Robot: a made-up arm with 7 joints. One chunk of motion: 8 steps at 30 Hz.
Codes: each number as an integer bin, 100 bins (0 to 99) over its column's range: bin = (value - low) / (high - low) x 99, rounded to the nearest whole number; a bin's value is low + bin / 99 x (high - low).
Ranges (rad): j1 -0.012..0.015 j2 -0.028..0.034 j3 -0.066..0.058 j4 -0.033..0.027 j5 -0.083..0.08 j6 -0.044..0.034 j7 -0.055..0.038
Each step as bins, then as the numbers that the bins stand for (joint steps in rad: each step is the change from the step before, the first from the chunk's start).
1 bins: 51 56 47 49 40 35 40
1 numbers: 0.00191 0.00707 -0.00713 -0.00330 -0.01714 -0.01642 -0.01742
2 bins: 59 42 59 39 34 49 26
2 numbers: 0.00409 -0.00170 0.00790 -0.00936 -0.02702 -0.00539 -0.03058
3 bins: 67 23 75 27 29 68 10
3 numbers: 0.00627 -0.01360 0.02794 -0.01664 -0.03525 0.00958 -0.04561
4 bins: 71 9 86 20 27 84 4
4 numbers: 0.00736 -0.02236 0.04172 -0.02088 -0.03855 0.02218 -0.05124
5 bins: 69 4 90 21 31 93 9
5 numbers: 0.00682 -0.02549 0.04673 -0.02027 -0.03196 0.02927 -0.04655
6 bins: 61 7 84 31 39 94 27
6 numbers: 0.00464 -0.02362 0.03921 -0.01421 -0.01879 0.03006 -0.02964
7 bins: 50 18 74 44 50 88 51
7 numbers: 0.00164 -0.01673 0.02669 -0.00633 -0.00068 0.02533 -0.00709
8 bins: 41 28 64 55 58 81 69
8 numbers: -0.00082 -0.01046 0.01416 0.00033 0.01249 0.01982 0.00982
